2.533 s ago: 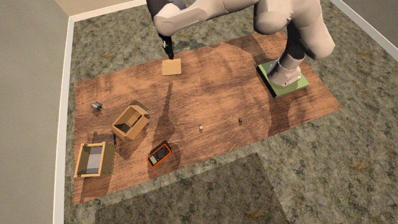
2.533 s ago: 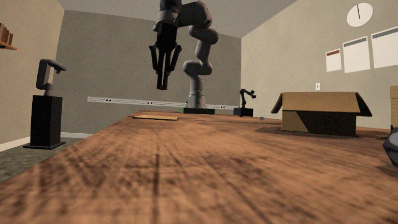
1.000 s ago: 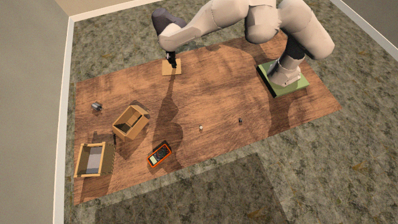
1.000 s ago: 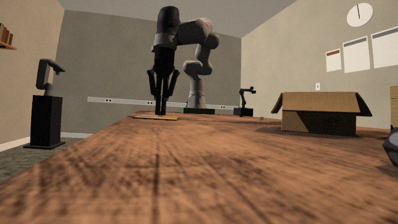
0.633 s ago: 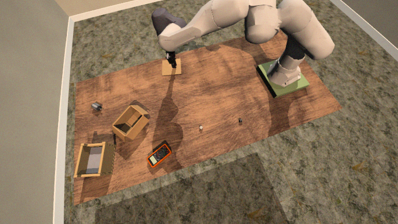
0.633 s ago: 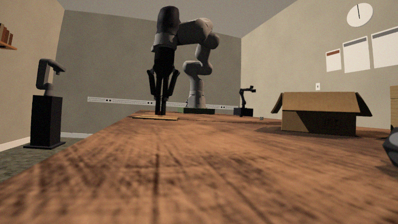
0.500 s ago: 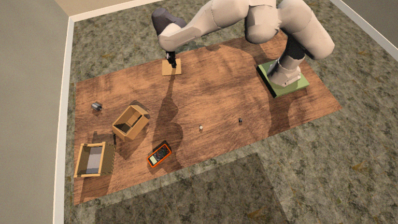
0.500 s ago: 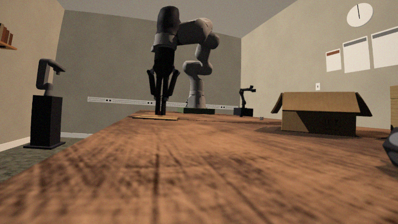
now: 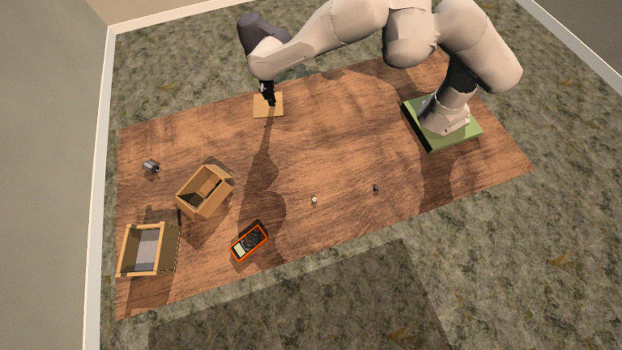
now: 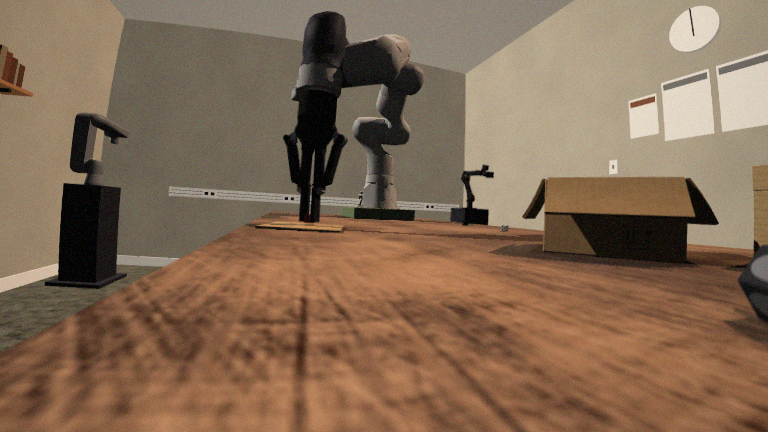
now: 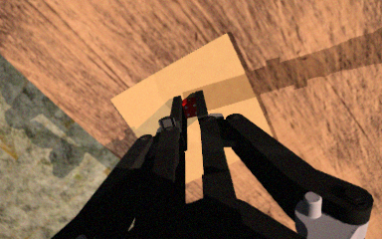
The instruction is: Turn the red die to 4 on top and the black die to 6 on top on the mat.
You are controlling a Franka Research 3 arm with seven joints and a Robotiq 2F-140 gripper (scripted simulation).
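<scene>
The red die lies 3 cm below my hand. From my hand the other things lie so: cardboard box 34 cm ahead, 35 cm to the left; then tan mat 2 cm ahead, 1 cm to the right, 4 cm below; then white die 5 cm behind, 49 cm to the left, 4 cm below.
</scene>
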